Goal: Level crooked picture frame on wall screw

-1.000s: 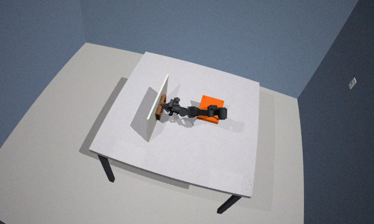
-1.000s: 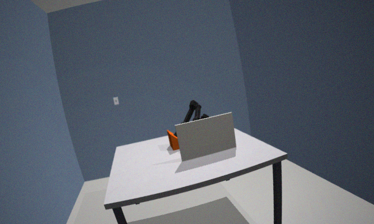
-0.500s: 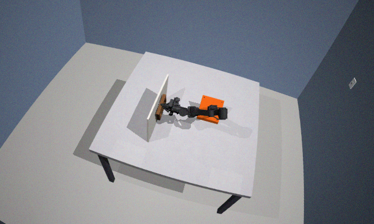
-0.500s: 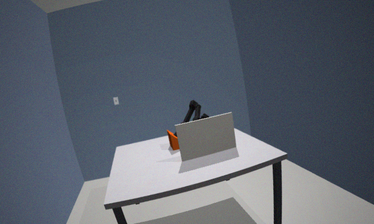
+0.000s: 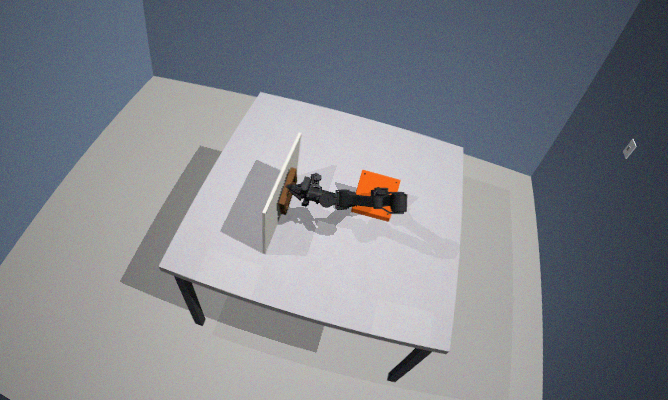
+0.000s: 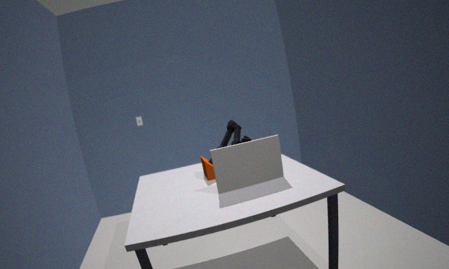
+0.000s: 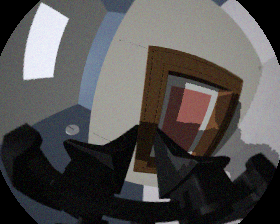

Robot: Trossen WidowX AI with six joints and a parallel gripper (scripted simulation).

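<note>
Now: gripper tip 1 cm short of the brown wooden picture frame, 2 cm to the left of it and 5 cm above it. From my gripper tip the other things lie so: white wall panel 2 cm ahead, 1 cm to the right, 6 cm below.
</note>
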